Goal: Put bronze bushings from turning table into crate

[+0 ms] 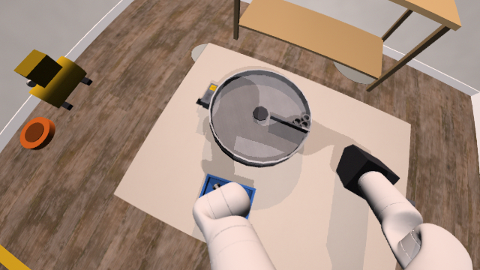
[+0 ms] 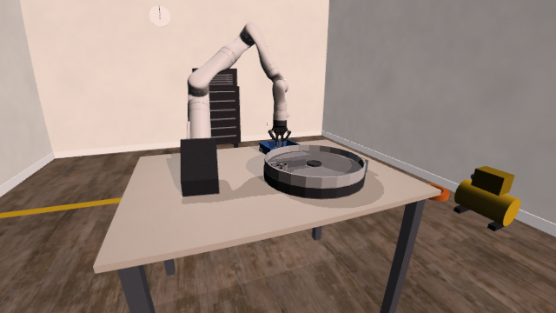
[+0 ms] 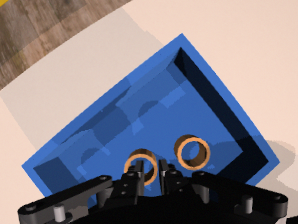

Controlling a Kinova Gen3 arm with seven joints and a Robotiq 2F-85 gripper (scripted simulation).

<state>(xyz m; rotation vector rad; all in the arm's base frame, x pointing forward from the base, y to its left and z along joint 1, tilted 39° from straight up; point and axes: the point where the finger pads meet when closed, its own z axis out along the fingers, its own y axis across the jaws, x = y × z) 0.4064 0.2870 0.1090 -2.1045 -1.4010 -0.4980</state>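
Now: hand 2 cm above the blue crate and 1 cm to the right of it. The rest, counted from my hand: grey turning table 36 cm to the right, 6 cm ahead, 1 cm above.
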